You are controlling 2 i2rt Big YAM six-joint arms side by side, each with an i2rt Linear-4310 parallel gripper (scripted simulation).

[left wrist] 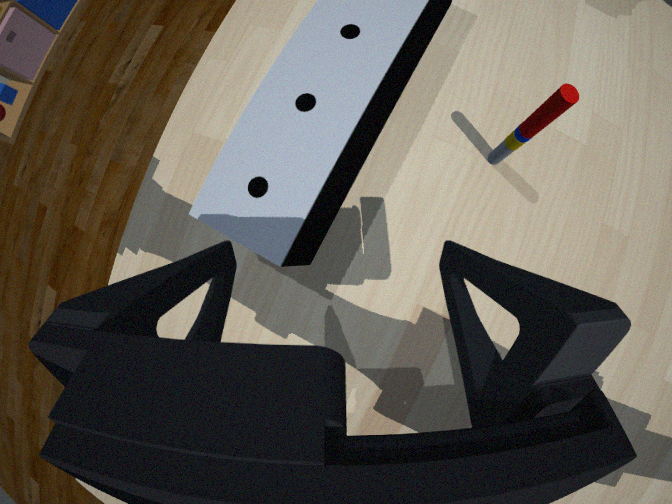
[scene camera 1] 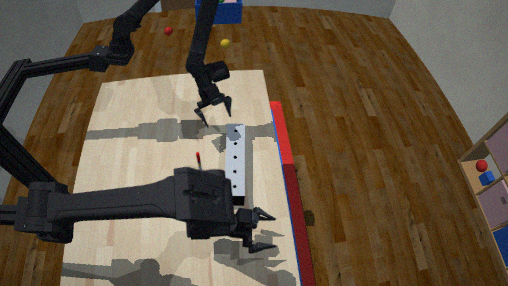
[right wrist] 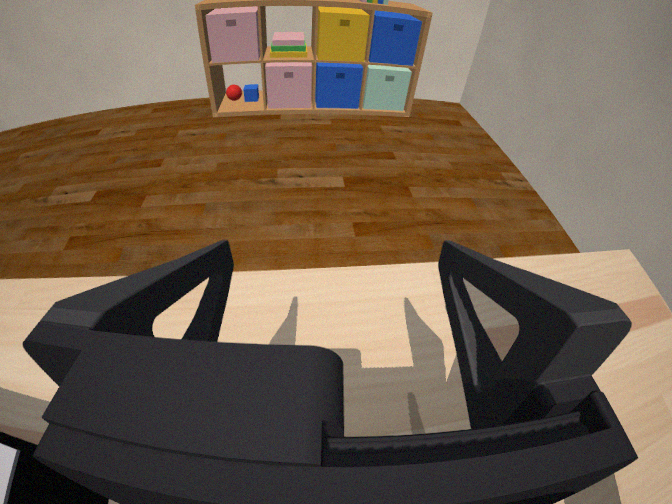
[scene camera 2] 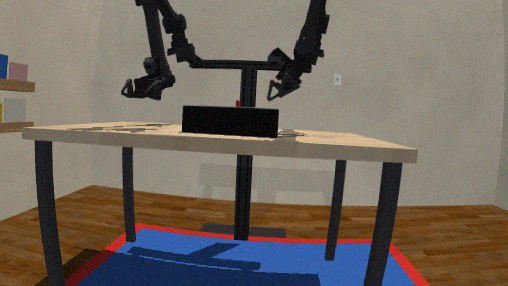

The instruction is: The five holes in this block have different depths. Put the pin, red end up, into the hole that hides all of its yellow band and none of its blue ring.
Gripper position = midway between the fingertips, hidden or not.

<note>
I see my left gripper (left wrist: 337,252), my right gripper (right wrist: 335,252), a block (scene camera 2: 242,121) and a pin (left wrist: 566,96).
The block shows as well in the left wrist view (left wrist: 304,163) and in scene camera 1 (scene camera 1: 235,142). The right wrist view does not show the pin: it is out of frame.
</note>
